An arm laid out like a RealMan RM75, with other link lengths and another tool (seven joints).
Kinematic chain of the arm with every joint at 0, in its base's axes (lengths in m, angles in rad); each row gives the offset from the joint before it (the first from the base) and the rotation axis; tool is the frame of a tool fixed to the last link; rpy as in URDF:
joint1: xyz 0 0 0.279 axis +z
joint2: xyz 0 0 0 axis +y
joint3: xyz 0 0 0.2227 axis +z
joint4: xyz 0 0 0 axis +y
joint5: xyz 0 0 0.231 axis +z
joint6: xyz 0 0 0 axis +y
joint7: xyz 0 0 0.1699 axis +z
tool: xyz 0.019 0.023 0.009 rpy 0 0.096 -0.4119
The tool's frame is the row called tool.
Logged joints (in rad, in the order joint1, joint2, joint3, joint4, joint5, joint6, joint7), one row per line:
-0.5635, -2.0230, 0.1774, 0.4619, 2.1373, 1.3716, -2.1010
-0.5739, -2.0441, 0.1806, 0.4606, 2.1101, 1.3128, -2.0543
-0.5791, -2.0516, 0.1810, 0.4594, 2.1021, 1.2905, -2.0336
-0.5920, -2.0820, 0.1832, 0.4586, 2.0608, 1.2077, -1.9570
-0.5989, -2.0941, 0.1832, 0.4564, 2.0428, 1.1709, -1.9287
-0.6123, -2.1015, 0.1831, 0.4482, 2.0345, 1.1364, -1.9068
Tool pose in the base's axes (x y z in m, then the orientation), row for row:
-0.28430, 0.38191, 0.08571, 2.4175, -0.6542, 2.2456
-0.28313, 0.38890, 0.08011, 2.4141, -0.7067, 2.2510
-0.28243, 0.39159, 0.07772, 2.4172, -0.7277, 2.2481
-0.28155, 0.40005, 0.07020, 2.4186, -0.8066, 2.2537
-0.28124, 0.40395, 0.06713, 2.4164, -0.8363, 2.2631
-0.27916, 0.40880, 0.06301, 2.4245, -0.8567, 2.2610
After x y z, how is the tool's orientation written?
As angles about the fixed x, y, z axes (roll, pitch, yaw), in radians.
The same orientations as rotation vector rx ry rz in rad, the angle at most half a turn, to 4 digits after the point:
-1.4162, -2.1815, -1.2597
-1.4058, -2.1234, -1.2670
-1.4059, -2.0995, -1.2660
-1.3894, -2.0140, -1.2675
-1.3758, -1.9843, -1.2675
-1.3718, -1.9637, -1.2599

